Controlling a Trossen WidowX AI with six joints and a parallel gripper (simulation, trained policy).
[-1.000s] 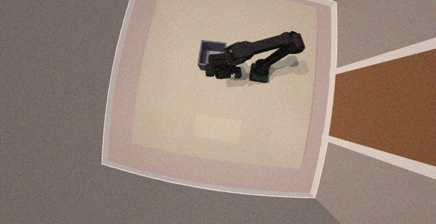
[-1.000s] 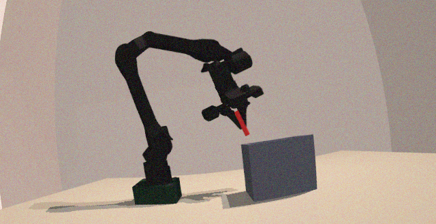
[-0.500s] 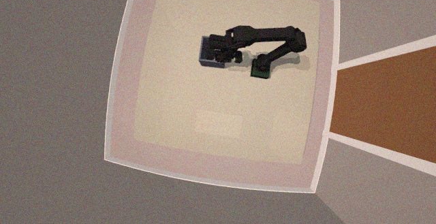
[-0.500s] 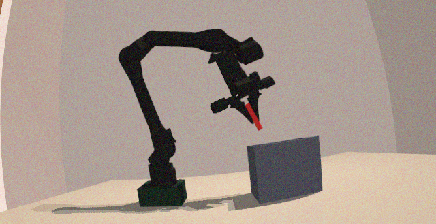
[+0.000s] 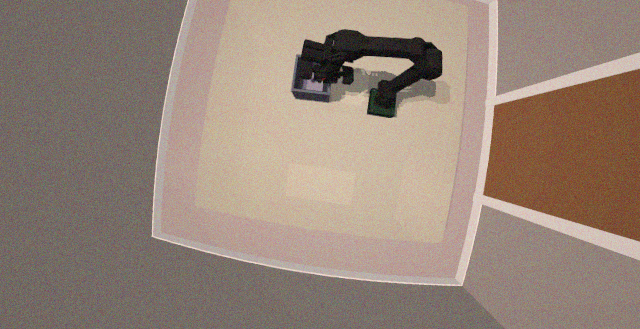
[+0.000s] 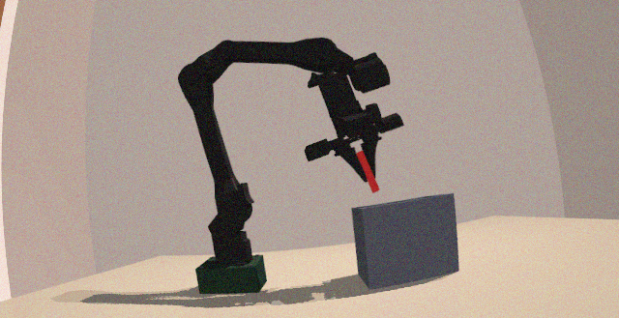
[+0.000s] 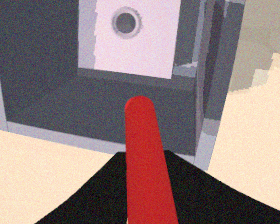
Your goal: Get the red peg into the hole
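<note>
Now: the pale plate 50 mm ahead of my gripper tip, 40 mm to the right of it and 140 mm below it. The rest, counted from my gripper tip: red peg (10 mm to the right, 20 mm above).
</note>
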